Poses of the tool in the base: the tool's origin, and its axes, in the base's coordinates. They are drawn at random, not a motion.
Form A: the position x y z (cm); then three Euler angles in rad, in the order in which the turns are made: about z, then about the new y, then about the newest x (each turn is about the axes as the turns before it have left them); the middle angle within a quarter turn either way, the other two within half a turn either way.
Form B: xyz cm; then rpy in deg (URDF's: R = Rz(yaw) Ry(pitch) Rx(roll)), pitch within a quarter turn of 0, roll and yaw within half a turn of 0. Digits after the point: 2 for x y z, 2 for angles.
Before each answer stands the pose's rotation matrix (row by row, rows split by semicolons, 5 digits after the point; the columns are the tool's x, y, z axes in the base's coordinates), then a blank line. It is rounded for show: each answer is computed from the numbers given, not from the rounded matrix.
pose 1, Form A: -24.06, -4.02, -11.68, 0.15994, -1.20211, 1.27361
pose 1, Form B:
0.35579 -0.92716 -0.11739; 0.05740 0.14705 -0.98746; 0.93280 0.34459 0.10553

-24.06, -4.02, -11.68, 72.97, -68.88, 9.16
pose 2, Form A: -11.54, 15.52, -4.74, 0.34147, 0.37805, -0.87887
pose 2, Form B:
0.87573 -0.48147 -0.03596; 0.31123 0.50601 0.80442; -0.36911 -0.71564 0.59297

-11.54, 15.52, -4.74, -50.36, 21.66, 19.56
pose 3, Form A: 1.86, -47.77, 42.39, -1.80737, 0.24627, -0.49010
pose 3, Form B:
-0.22730 0.88461 0.40719; -0.94282 -0.09523 -0.31942; -0.24379 -0.45651 0.85567

1.86, -47.77, 42.39, -28.08, 14.11, -103.55
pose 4, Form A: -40.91, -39.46, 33.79, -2.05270, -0.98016, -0.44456
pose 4, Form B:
-0.25810 0.63443 0.72862; -0.49347 -0.73494 0.46514; 0.83059 -0.23950 0.50276

-40.91, -39.46, 33.79, -25.47, -56.16, -117.61
